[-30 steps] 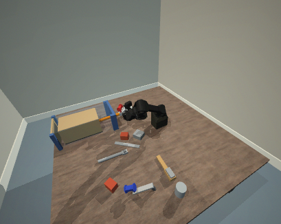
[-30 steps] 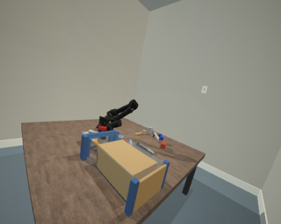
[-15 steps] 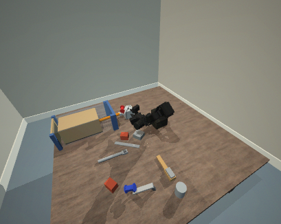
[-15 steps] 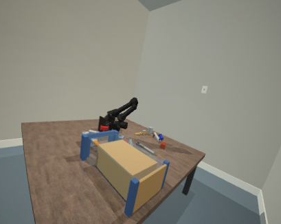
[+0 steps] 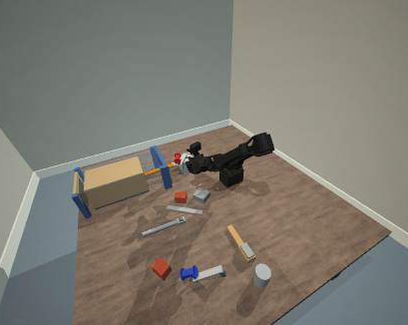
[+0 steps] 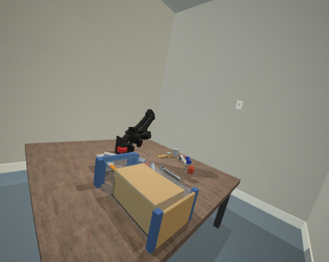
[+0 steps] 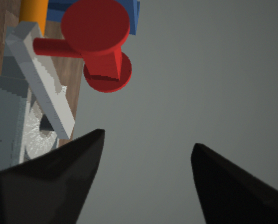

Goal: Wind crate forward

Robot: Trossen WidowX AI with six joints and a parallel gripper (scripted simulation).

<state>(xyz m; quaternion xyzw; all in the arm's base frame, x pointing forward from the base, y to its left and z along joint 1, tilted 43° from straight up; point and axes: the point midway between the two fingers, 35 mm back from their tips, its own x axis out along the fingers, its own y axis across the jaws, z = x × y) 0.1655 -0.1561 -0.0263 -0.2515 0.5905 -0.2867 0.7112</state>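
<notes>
Right now my gripper tip is 10 mm short of the red-gripped winch handle, 70 mm to the left of it and 80 mm above it. Round my gripper tip: blue frame (120 mm ahead, 130 mm to the right, 90 mm below); then red handle knob (40 mm ahead, 50 mm to the right, 60 mm below); then grey winch (60 mm behind, 120 mm to the right, 160 mm below).
</notes>
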